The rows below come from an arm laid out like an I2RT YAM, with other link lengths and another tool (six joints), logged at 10 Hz.
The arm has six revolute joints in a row. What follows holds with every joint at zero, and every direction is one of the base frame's. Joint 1 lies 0.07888 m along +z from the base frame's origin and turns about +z. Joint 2 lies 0.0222 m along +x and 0.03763 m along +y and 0.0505 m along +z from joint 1 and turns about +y. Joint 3 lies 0.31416 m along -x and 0.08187 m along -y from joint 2 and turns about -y. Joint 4 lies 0.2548 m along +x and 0.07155 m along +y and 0.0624 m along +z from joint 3 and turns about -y. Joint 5 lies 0.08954 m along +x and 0.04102 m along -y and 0.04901 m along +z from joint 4 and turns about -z. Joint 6 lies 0.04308 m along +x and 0.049 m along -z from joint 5 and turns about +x. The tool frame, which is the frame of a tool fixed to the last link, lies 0.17 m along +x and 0.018 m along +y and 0.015 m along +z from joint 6; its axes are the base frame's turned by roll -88.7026, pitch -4.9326 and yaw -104.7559 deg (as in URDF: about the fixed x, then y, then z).
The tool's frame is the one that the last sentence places.
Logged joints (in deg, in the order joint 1, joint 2, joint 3, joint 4, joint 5, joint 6), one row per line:
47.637 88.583 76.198 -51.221 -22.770 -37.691
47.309 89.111 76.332 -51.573 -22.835 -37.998
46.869 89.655 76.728 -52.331 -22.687 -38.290
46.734 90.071 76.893 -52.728 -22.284 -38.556
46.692 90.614 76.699 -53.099 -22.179 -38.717
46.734 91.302 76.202 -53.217 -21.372 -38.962
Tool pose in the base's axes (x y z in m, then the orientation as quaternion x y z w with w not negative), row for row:
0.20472 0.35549 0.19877 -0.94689 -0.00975 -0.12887 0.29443
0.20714 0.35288 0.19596 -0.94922 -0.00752 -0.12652 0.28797
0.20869 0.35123 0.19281 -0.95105 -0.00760 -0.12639 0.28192
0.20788 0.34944 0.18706 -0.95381 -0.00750 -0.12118 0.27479
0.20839 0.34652 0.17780 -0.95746 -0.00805 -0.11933 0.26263
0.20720 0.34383 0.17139 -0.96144 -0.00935 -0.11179 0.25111
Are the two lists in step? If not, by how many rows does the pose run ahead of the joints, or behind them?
The pose runs 1 row ahead of the joints: the pose in row i belongs to the joints in row i + 1.
